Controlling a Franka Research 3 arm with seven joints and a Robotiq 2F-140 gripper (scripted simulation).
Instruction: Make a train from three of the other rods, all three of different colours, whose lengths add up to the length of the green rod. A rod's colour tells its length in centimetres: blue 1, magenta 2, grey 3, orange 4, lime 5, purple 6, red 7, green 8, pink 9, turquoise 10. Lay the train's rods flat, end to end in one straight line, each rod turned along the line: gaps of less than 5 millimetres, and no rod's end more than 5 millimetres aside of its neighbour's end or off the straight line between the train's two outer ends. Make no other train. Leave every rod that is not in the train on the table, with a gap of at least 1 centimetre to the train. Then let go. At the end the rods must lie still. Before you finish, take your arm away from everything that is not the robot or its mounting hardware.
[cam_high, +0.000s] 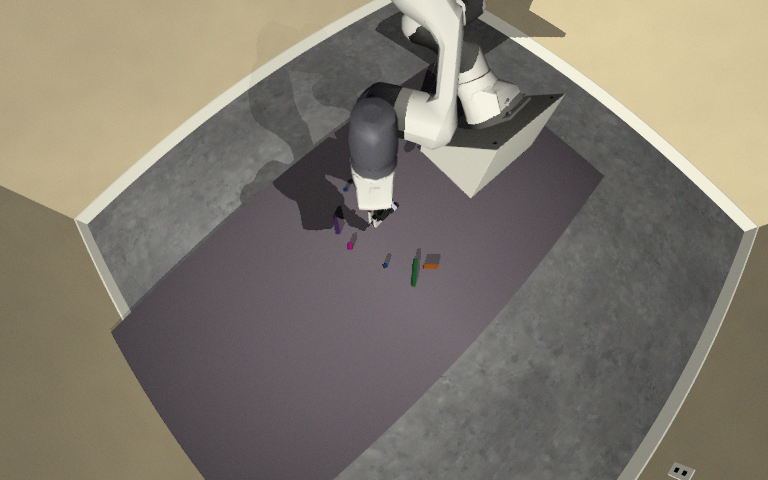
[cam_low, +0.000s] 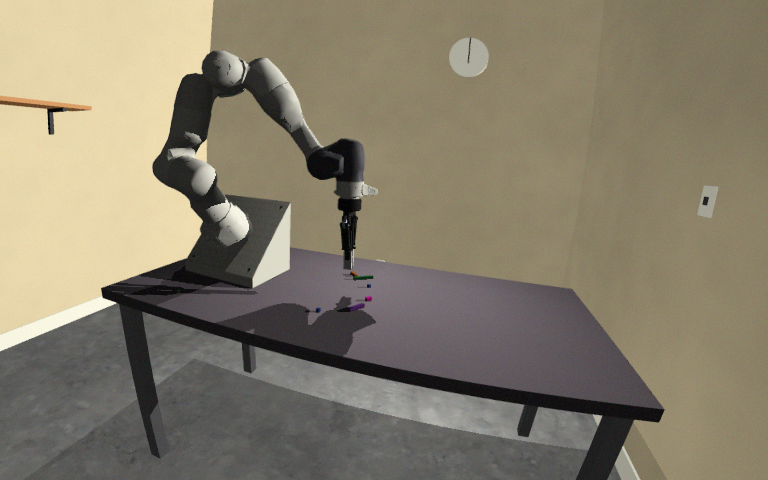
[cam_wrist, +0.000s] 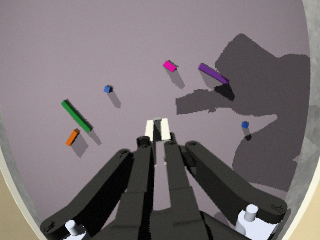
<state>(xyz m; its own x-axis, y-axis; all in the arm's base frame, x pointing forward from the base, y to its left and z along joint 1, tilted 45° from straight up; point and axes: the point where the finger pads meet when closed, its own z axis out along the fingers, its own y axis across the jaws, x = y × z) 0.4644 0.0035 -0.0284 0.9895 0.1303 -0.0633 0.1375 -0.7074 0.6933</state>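
Now: the purple rod 12 cm below my hand, 10 cm to the right of it and 8 cm ahead of it. Also, from my hand: grey rod (3 cm below); then green rod (16 cm to the left, 12 cm below); then magenta rod (12 cm below, 9 cm ahead, 2 cm to the right).
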